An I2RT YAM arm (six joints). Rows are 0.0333 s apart.
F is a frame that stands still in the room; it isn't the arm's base.
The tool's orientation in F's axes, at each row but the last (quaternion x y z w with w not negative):
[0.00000, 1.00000, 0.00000, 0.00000]
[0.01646, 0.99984, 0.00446, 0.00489]
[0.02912, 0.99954, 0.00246, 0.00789]
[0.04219, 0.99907, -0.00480, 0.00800]
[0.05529, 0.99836, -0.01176, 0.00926]
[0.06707, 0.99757, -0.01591, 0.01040]
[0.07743, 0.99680, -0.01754, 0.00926]
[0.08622, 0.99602, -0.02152, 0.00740]
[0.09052, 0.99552, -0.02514, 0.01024]
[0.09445, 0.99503, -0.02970, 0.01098]
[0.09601, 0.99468, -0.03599, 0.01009]
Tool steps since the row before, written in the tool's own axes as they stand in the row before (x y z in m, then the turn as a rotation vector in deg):
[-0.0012, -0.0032, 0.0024, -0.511, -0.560, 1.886]
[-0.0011, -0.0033, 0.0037, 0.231, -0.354, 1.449]
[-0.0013, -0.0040, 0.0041, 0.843, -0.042, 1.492]
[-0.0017, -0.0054, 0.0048, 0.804, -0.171, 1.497]
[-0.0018, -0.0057, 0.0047, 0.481, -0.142, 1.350]
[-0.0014, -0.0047, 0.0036, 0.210, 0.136, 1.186]
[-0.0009, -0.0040, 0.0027, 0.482, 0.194, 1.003]
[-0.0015, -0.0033, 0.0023, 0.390, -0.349, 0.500]
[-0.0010, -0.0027, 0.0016, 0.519, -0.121, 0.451]
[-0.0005, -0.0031, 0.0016, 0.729, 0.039, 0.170]
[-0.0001, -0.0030, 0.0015, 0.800, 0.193, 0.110]
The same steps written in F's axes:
[0.0012, -0.0032, -0.0024, 0.511, -0.560, -1.886]
[0.0010, -0.0033, -0.0037, -0.228, -0.333, -1.454]
[0.0011, -0.0041, -0.0041, -0.820, 0.014, -1.505]
[0.0013, -0.0056, -0.0047, -0.792, -0.118, -1.508]
[0.0012, -0.0060, -0.0045, -0.470, -0.121, -1.356]
[0.0008, -0.0050, -0.0034, -0.168, 0.123, -1.194]
[0.0003, -0.0042, -0.0025, -0.430, 0.229, -1.019]
[0.0009, -0.0036, -0.0021, -0.439, -0.299, -0.492]
[0.0005, -0.0029, -0.0014, -0.525, -0.049, -0.457]
[-0.0001, -0.0032, -0.0014, -0.706, 0.164, -0.192]
[-0.0005, -0.0031, -0.0013, -0.747, 0.333, -0.145]

